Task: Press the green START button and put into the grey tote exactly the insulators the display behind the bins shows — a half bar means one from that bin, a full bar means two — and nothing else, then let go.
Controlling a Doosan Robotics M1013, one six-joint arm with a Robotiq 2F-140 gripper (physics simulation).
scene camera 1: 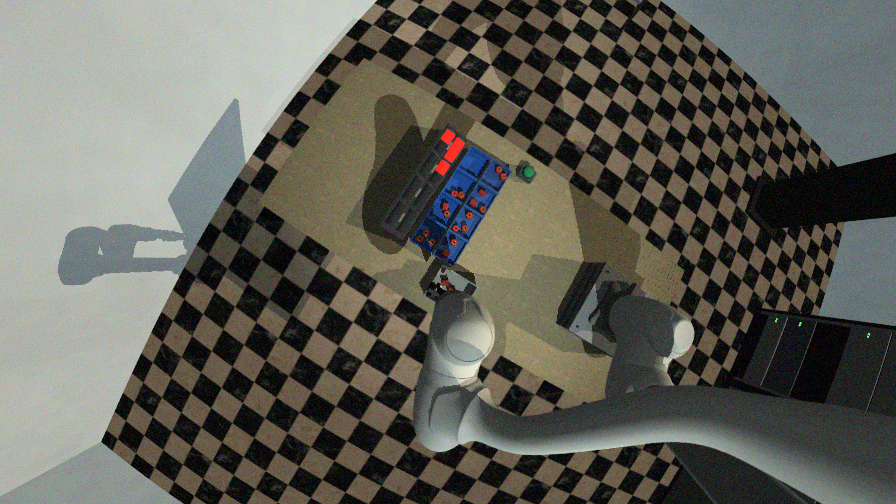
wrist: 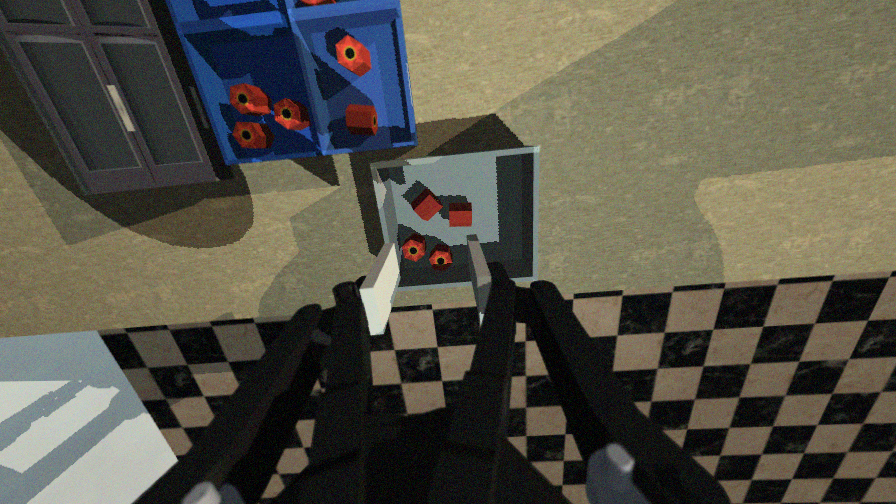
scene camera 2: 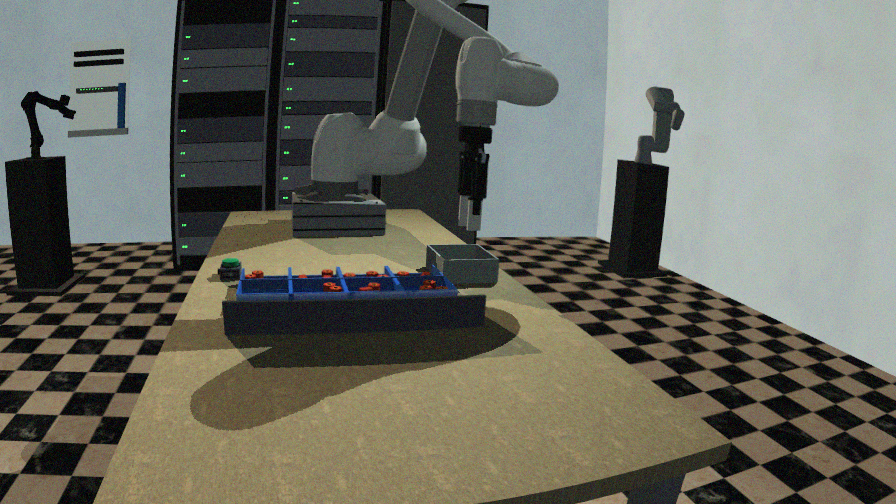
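Observation:
The grey tote [wrist: 460,216] sits on the table just past the blue bins and holds several red insulators [wrist: 427,203]. It also shows in scene camera 2 [scene camera 2: 462,263] and, mostly hidden by the arm, in scene camera 1 [scene camera 1: 449,283]. My gripper [wrist: 429,253] is open and empty, high above the tote's near edge; it also shows in scene camera 2 [scene camera 2: 471,219]. The blue bin tray [scene camera 1: 460,203] holds red insulators in its compartments [wrist: 269,112]. The display [scene camera 1: 426,181] behind the bins shows red bars [scene camera 1: 451,150] at one end. The green START button [scene camera 1: 527,170] stands by the tray's far end.
The arm's grey base block [scene camera 2: 338,216] sits on the table's far end. Server racks [scene camera 2: 275,119] stand behind the table. Black pedestals with small arms stand left [scene camera 2: 37,213] and right [scene camera 2: 639,213]. The table edge lies right beside the tote.

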